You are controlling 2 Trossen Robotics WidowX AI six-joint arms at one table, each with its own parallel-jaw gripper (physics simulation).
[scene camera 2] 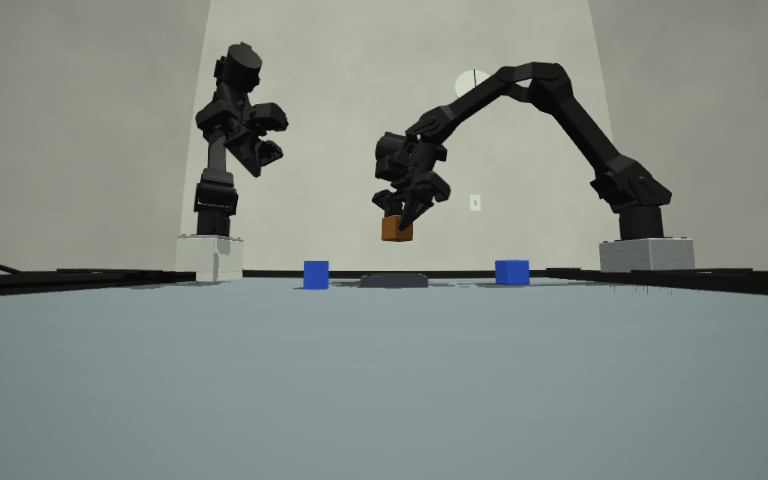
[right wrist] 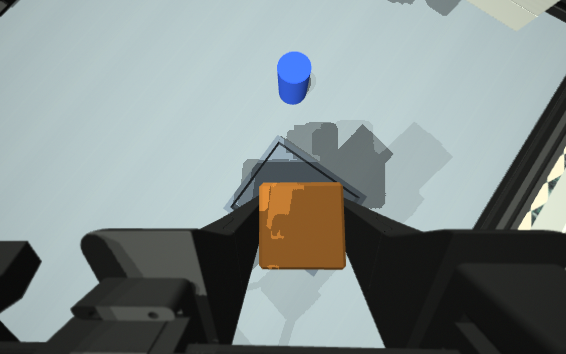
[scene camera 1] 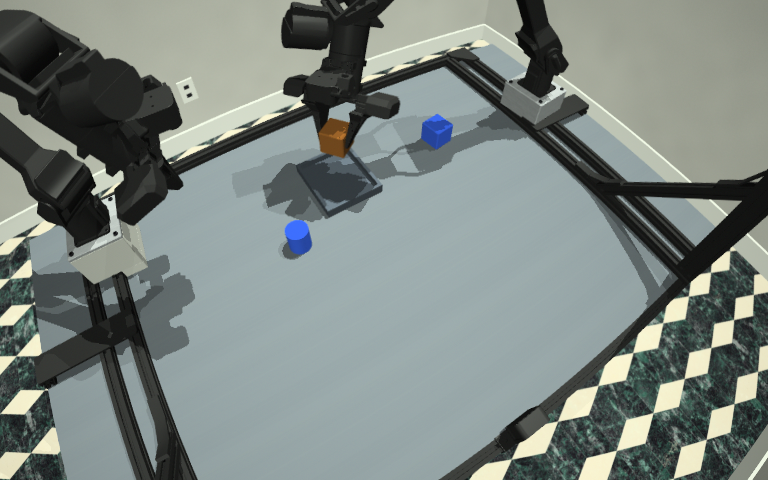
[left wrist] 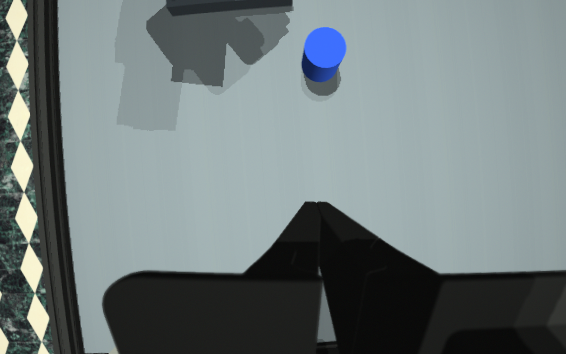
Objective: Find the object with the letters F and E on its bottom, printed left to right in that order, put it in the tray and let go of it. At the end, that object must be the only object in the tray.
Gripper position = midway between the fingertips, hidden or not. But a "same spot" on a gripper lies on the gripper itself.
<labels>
My left gripper shows in scene camera 2, in scene camera 1 point(180, 186) and in the left wrist view; in the right wrist view it is out of frame. My right gripper shows in scene camera 2, in the right wrist view and in scene camera 1 point(334, 144); in the left wrist view it is out of frame. The same spot on my right gripper: point(scene camera 2: 417, 201) is point(right wrist: 202, 323). One and the same spot on my left gripper: point(left wrist: 374, 291) is point(scene camera 2: 254, 147).
</labels>
